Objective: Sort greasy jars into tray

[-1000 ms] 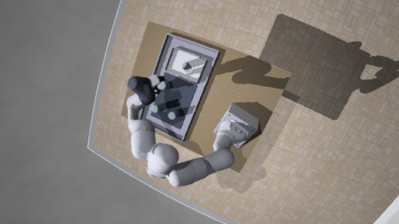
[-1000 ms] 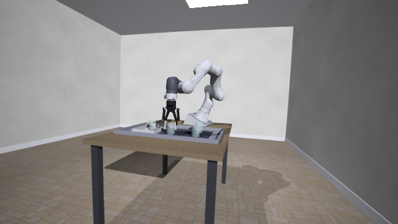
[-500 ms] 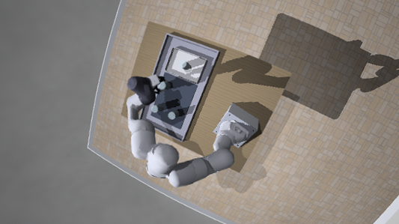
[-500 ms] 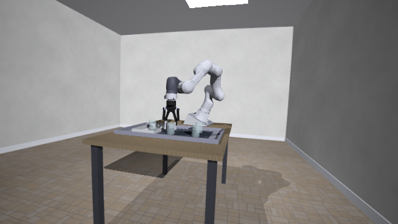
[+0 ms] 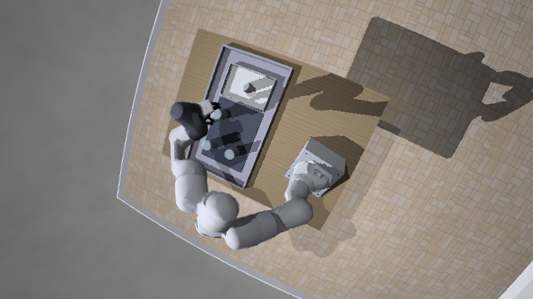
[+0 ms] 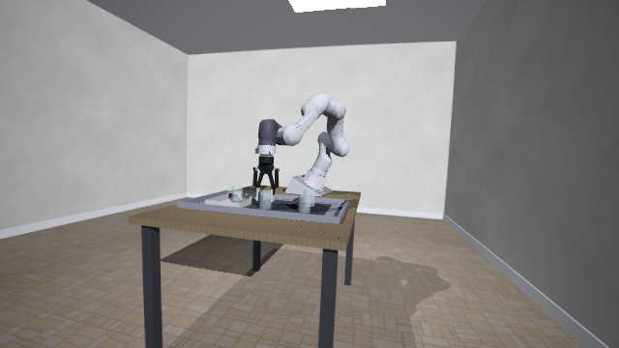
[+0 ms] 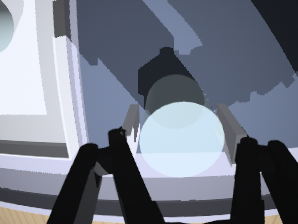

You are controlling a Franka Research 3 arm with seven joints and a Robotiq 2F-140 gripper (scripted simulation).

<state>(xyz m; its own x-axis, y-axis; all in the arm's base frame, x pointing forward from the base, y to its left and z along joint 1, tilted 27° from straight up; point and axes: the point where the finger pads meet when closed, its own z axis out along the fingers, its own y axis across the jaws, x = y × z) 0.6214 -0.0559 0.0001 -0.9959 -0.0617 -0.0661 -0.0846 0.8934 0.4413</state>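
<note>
My gripper is now 8 cm past the white tray, 22 cm to the left of it and 6 cm above it. Round my hand: dark drying mat (10 cm behind, 10 cm to the left, 7 cm below).
</note>
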